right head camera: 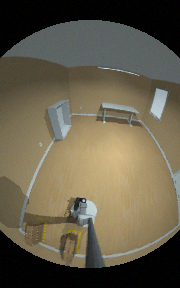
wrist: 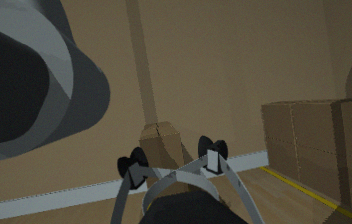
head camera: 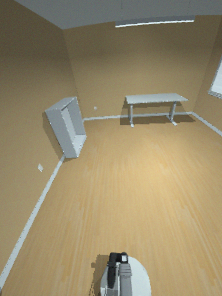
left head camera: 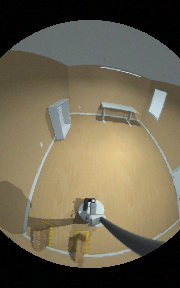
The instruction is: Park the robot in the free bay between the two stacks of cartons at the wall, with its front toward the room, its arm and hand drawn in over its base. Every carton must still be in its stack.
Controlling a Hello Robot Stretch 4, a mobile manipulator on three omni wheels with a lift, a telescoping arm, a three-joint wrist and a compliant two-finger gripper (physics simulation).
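Frame: origin at the robot's base, x ahead, y left, z up, level; centimetres.
Seen in the pictures: gripper, between the fingertips: (right head camera: 72, 218) (wrist: 172, 153) (left head camera: 82, 219).
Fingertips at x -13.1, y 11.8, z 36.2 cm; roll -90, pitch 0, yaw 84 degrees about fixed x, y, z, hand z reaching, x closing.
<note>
A point is followed by its place in that frame.
My white round base (head camera: 141, 280) {x 3.7, y -13.0, z 18.7 cm} (left head camera: 99, 206) {x 6.8, y -12.6, z 18.6 cm} (right head camera: 91, 206) {x 8.2, y -11.7, z 18.7 cm} stands on the floor on the room side of both carton stacks, outside the bay. My arm lies drawn in over it. One brown carton stack (left head camera: 42, 239) {x -75.1, y 73.7, z 20.6 cm} (right head camera: 34, 234) {x -73.8, y 73.7, z 22.7 cm} is at lower left in both side head views; the other (left head camera: 80, 250) {x -70.8, y 12.6, z 33.3 cm} (right head camera: 70, 251) stands right of it, nearer below my base. The bay between them shows there as a strip of floor. In the wrist view, one stack (wrist: 162, 146) {x -50.4, y 13.0, z 30.1 cm} shows behind the fingers, another (wrist: 312, 145) {x -62.8, y 72.7, z 16.4 cm} at right. My gripper (wrist: 172, 153) {x -13.1, y 11.8, z 36.2 cm} is open and empty.
Yellow floor lines (left head camera: 82, 232) (right head camera: 74, 230) edge the stacks. The wall's white baseboard (wrist: 65, 196) {x -105.2, y -38.5, z 2.9 cm} runs behind them. A grey open shelf unit (head camera: 59, 131) {x 180.0, y 103.6, z 63.3 cm} (left head camera: 55, 122) {x 179.8, y 100.9, z 56.3 cm} stands at the left wall, a white table (head camera: 155, 98) {x 314.6, y -109.4, z 69.3 cm} (left head camera: 119, 107) {x 300.7, y -102.7, z 69.3 cm} at the far wall.
</note>
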